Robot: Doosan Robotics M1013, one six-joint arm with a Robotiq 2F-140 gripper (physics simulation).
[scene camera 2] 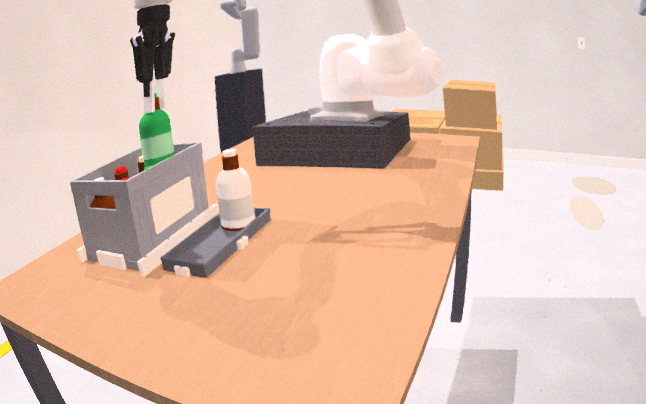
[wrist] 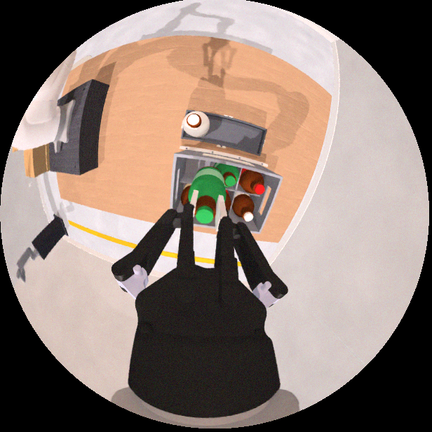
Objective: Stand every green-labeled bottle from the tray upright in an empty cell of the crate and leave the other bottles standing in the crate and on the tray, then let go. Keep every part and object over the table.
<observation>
The pictures show: the gripper, a white bottle and a cream guide strip.
The gripper is seen too in the wrist view.
</observation>
